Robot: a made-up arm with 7 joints. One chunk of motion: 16 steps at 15 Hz.
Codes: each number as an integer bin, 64 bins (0 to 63) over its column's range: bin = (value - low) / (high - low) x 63, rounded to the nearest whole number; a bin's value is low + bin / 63 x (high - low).
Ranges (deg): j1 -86.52..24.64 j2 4.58..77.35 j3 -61.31..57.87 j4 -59.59..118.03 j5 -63.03..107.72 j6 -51..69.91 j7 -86.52..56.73
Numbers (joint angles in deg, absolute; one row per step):
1: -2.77 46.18 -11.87 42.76 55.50 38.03 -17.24
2: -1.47 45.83 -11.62 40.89 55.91 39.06 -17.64
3: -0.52 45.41 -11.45 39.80 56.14 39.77 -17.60
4: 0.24 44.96 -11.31 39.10 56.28 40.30 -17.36
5: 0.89 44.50 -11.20 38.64 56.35 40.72 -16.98
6: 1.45 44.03 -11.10 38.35 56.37 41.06 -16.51
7: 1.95 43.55 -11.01 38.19 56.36 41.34 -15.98
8: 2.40 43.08 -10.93 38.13 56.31 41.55 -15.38
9: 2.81 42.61 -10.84 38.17 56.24 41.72 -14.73
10: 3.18 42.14 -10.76 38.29 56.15 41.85 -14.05
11: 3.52 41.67 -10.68 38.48 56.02 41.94 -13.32
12: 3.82 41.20 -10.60 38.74 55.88 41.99 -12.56
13: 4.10 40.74 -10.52 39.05 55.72 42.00 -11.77
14: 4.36 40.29 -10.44 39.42 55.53 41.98 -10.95
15: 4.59 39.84 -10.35 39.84 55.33 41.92 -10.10
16: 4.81 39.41 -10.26 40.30 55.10 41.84 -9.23
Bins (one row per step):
1: 47 36 26 36 44 46 30
2: 48 36 26 36 44 47 30
3: 49 35 26 35 44 47 30
4: 49 35 26 35 44 48 30
5: 50 35 26 35 44 48 31
6: 50 34 27 35 44 48 31
7: 50 34 27 35 44 48 31
8: 50 33 27 35 44 48 31
9: 51 33 27 35 44 48 32
10: 51 33 27 35 44 48 32
11: 51 32 27 35 44 48 32
12: 51 32 27 35 44 48 33
13: 51 31 27 35 44 48 33
14: 52 31 27 35 44 48 33
15: 52 31 27 35 44 48 34
16: 52 30 27 35 44 48 34

